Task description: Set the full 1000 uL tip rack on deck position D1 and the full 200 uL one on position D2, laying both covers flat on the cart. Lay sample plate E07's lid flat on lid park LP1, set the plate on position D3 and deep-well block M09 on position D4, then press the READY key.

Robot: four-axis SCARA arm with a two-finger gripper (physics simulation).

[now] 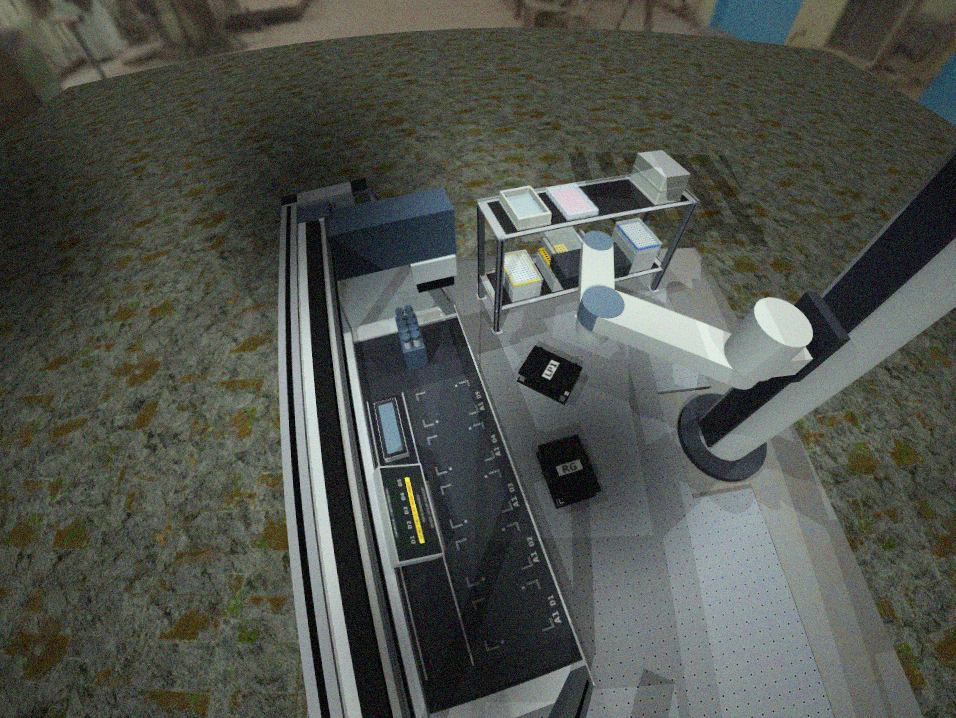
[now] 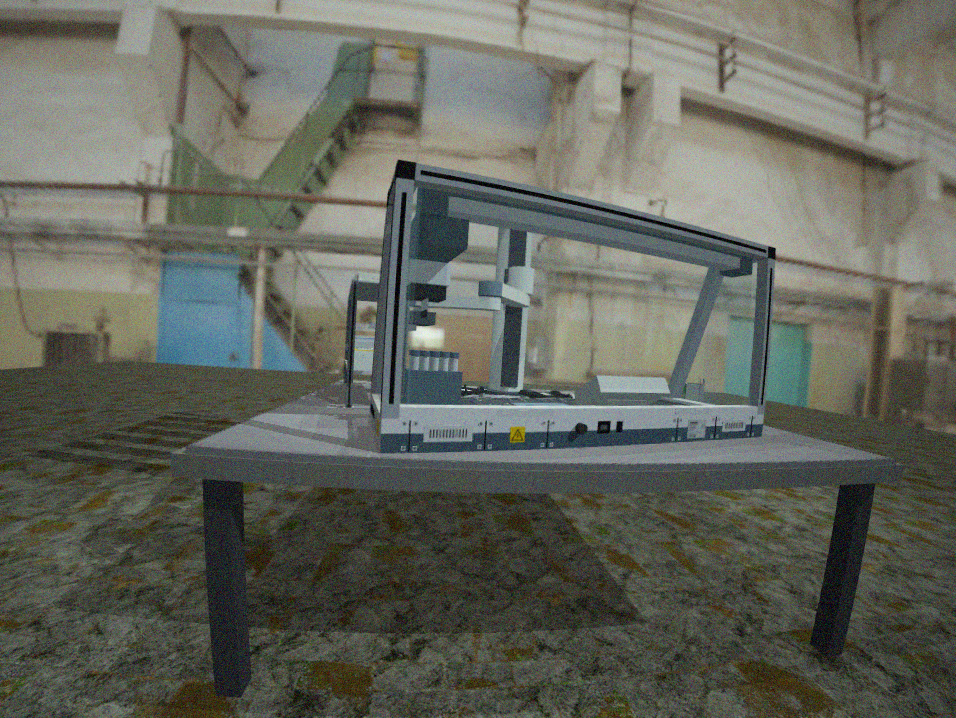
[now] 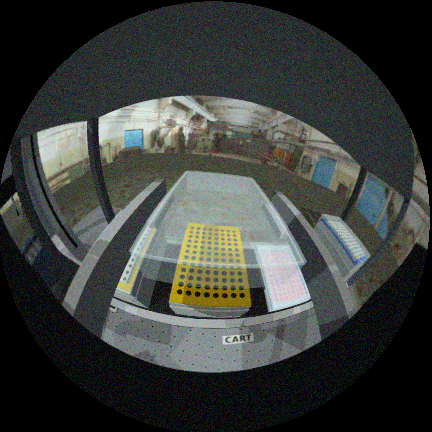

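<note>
My gripper (image 3: 219, 192) is shut on a clear tip-rack cover (image 3: 215, 247), holding it raised and tilted above the yellow-topped rack (image 3: 212, 270), whose holes look dark. A covered rack with white tips and a yellow rim (image 1: 522, 272) (image 3: 135, 267) stands to its left. A blue-rimmed rack (image 1: 638, 241) (image 3: 345, 240) stands at the right end of the lower shelf. A pink plate (image 3: 282, 277) lies right of the yellow rack. Another pink plate (image 1: 571, 200) lies on the cart's top shelf. Lid park LP1 (image 1: 550, 369) and deck positions D1 to D4 bear nothing. Labels E07, M09 and READY are not readable.
The cart's (image 1: 499, 285) posts and top shelf surround the arm's reach. A shallow tray (image 1: 525, 207) and stacked grey blocks (image 1: 660, 181) stand on top. The RG stand (image 1: 568, 468), a blue tube rack (image 1: 413, 353) and the deck screen (image 1: 390, 427) are nearby.
</note>
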